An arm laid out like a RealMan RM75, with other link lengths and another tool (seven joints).
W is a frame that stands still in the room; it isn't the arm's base.
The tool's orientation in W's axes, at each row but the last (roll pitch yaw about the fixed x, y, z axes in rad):
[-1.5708, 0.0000, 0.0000]
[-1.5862, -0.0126, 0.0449]
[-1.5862, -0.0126, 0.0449]
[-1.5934, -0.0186, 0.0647]
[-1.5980, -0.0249, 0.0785]
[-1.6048, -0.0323, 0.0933]
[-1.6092, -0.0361, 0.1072]
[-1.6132, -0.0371, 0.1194]
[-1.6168, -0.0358, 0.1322]
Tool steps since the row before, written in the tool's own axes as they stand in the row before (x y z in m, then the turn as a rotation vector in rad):
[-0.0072, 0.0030, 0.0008, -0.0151, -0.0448, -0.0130]
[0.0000, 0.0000, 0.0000, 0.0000, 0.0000, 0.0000]
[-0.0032, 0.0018, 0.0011, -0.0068, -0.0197, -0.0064]
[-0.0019, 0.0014, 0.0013, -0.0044, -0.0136, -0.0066]
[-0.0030, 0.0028, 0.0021, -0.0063, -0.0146, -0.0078]
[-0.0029, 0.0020, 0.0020, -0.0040, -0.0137, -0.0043]
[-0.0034, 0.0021, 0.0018, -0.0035, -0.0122, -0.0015]
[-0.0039, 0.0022, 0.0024, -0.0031, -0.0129, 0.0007]
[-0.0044, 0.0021, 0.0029, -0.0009, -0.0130, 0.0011]
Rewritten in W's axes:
[-0.0072, 0.0008, -0.0030, -0.0151, -0.0130, 0.0448]
[0.0000, 0.0000, 0.0000, 0.0000, 0.0000, 0.0000]
[-0.0032, 0.0009, -0.0019, -0.0068, -0.0064, 0.0197]
[-0.0020, 0.0011, -0.0015, -0.0042, -0.0066, 0.0137]
[-0.0031, 0.0018, -0.0029, -0.0061, -0.0079, 0.0146]
[-0.0030, 0.0017, -0.0022, -0.0041, -0.0042, 0.0137]
[-0.0035, 0.0014, -0.0023, -0.0038, -0.0014, 0.0121]
[-0.0041, 0.0018, -0.0024, -0.0037, 0.0008, 0.0127]
[-0.0046, 0.0022, -0.0024, -0.0016, 0.0015, 0.0129]

